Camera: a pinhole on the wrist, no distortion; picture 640 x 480 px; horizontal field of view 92.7 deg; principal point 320.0 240.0 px. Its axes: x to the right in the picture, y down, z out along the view. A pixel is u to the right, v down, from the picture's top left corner.
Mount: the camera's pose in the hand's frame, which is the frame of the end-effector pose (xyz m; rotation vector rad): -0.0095 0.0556 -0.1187 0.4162 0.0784 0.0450
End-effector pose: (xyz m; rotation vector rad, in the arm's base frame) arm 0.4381 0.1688 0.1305 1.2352 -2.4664 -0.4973
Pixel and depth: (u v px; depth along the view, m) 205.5 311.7 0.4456
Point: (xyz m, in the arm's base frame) 0.3925 0.3155 -0.2072
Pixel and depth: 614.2 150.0 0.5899
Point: 0.1668 -0.4516 -0.1954
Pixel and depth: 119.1 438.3 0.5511
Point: 0.2842 0.6050 -0.3415
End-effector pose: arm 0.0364 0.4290 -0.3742 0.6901 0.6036 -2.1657
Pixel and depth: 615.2 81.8 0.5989
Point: -0.7257 0.1957 -0.4981
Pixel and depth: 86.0 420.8 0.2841
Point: 0.1538 0.3528 -0.0919
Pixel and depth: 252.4 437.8 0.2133
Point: 0.0954 0.3135 -0.2652
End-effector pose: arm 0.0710 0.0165 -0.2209 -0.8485 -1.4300 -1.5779
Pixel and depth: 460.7 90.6 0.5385
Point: -0.4145 0.2298 -0.0985
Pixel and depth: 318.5 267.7 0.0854
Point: 0.0994 -0.0209 -0.2159
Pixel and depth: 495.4 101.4 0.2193
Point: -0.0944 0.0320 -0.1448
